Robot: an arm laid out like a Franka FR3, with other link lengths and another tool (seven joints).
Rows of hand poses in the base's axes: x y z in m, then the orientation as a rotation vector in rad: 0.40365, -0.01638, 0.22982, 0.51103, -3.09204, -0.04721; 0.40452, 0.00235, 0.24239, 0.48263, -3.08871, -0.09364; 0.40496, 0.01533, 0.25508, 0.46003, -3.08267, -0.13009; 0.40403, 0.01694, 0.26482, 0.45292, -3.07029, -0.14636; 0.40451, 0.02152, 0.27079, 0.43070, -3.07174, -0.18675; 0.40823, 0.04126, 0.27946, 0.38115, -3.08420, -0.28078; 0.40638, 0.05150, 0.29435, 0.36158, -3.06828, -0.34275; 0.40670, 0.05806, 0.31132, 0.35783, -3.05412, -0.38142; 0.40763, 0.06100, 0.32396, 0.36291, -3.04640, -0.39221; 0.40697, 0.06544, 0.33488, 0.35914, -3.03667, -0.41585
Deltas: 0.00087, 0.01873, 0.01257, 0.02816, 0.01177, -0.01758; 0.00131, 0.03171, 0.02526, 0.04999, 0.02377, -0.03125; 0.00038, 0.03332, 0.03500, 0.05859, 0.03797, -0.03444; 0.00086, 0.03790, 0.04097, 0.08425, 0.04200, -0.04881; 0.00458, 0.05764, 0.04964, 0.14535, 0.03953, -0.08173; 0.00273, 0.06788, 0.06453, 0.18358, 0.05808, -0.09283; 0.00305, 0.07444, 0.08150, 0.20744, 0.07211, -0.09400; 0.00398, 0.07738, 0.09414, 0.21391, 0.07888, -0.09006; 0.00332, 0.08182, 0.10506, 0.22857, 0.08839, -0.09162
